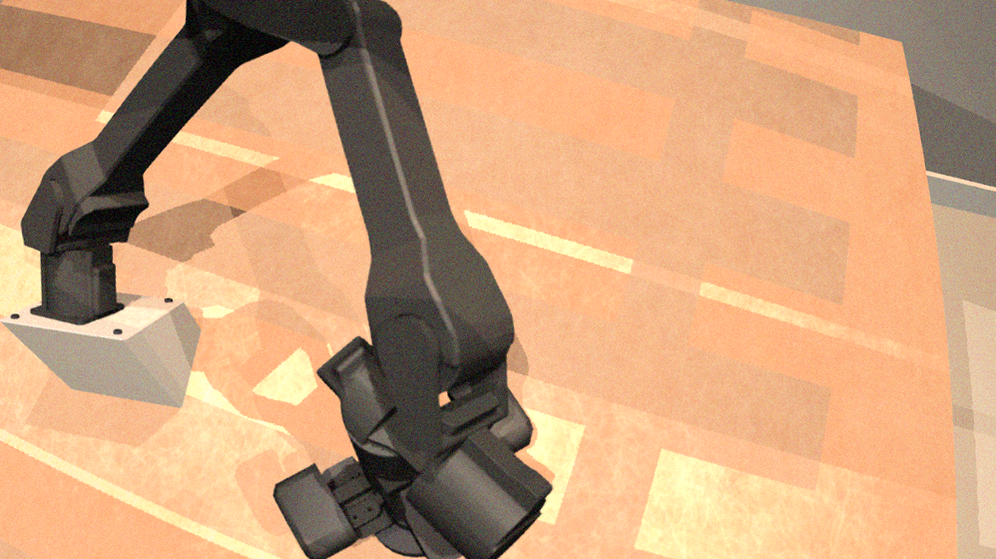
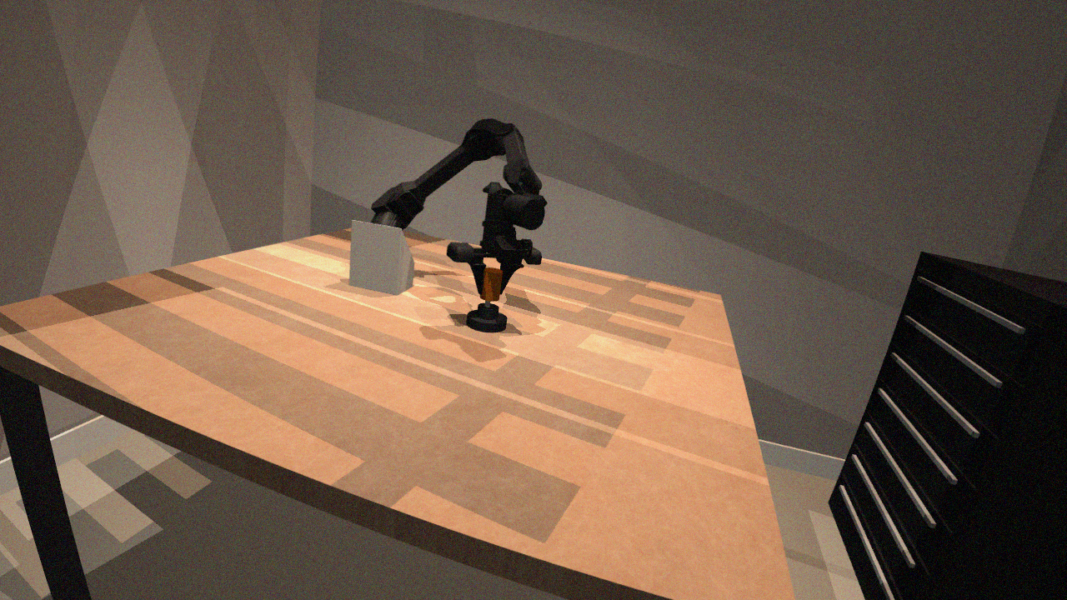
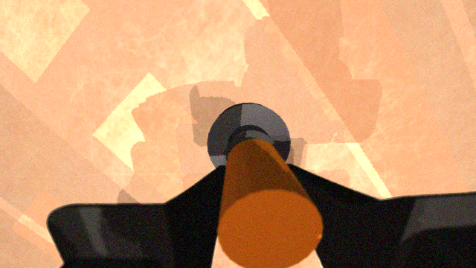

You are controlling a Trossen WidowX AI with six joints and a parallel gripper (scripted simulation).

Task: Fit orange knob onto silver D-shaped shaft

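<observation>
Now: the orange knob 3 cm above my gripper tip. The rest, counted from my gripper tip: round pedestal: 4 cm below.
</observation>
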